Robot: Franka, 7 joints.
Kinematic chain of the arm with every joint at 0, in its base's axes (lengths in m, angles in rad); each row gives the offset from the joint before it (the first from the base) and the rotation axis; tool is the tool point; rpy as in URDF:
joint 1: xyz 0 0 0.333 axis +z
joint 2: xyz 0 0 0 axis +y
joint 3: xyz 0 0 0.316 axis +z
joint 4: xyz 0.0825 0 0 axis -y
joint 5: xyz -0.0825 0 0.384 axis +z
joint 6: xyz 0 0 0 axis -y
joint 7: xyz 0.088 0 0 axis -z
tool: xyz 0 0 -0.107 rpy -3.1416 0 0
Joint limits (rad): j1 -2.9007..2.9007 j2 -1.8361..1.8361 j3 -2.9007..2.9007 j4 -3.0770..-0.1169 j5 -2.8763..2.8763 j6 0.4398..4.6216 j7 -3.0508..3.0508
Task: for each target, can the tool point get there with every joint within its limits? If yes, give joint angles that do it. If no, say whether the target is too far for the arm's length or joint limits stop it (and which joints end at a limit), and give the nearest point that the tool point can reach.
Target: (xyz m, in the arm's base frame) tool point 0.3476 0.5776 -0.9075
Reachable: no: too far | nearest point 0.2395 0.3979 -0.3290 | short by 0.615 m
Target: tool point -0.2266 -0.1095 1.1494
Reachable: yes | joints 1.0513 -0.5085 0.5488 -0.4923 1.3085 2.3887 -1.7402
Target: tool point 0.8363 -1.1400 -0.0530
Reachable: no: too far | nearest point 0.4895 -0.6673 0.1071 | short by 0.608 m
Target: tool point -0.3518 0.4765 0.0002
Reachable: yes | joints 1.6771 1.3285 0.7953 -1.7009 -2.1716 1.1938 -0.5724
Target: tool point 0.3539 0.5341 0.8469
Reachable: yes | joints 1.3470 1.0085 -2.1569 -0.7635 -0.2470 3.4990 1.3894
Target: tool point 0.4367 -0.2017 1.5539
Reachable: no: too far | nearest point 0.2855 -0.1319 1.1312 | short by 0.454 m
